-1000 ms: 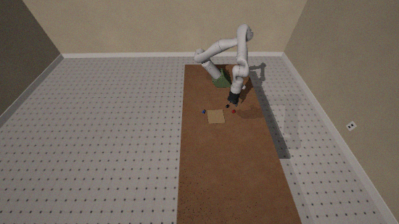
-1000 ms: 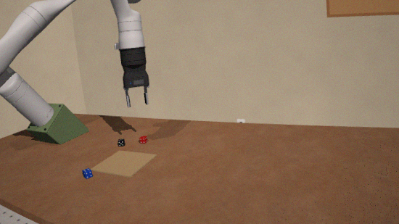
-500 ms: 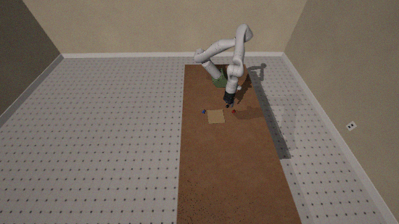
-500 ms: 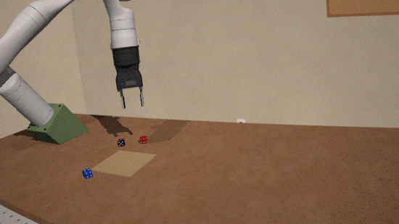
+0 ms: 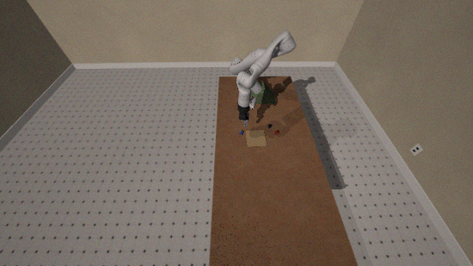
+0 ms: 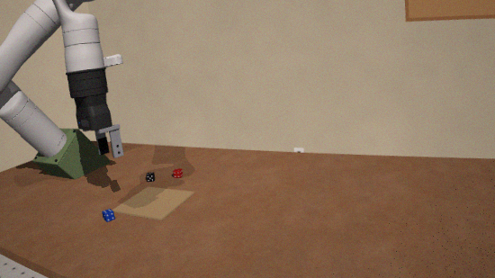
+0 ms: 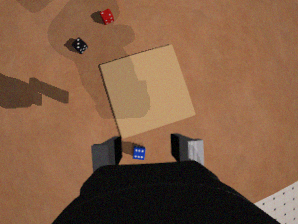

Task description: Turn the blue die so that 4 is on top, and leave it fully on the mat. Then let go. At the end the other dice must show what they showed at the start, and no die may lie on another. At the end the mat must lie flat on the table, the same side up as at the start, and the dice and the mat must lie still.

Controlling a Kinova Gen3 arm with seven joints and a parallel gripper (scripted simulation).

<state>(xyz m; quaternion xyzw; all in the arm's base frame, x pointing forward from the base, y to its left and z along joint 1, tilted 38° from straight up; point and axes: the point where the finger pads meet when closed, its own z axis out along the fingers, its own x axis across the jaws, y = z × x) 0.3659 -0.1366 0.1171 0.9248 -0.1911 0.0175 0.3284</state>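
The blue die lies 150 mm below my hand, 30 mm to the right of it and 20 mm behind it. From my hand the other things lie so: red die 230 mm to the left, 150 mm below, 30 mm ahead; tan mat 150 mm below, 70 mm to the left, 40 mm ahead; black die 200 mm to the left, 150 mm below, 40 mm behind.
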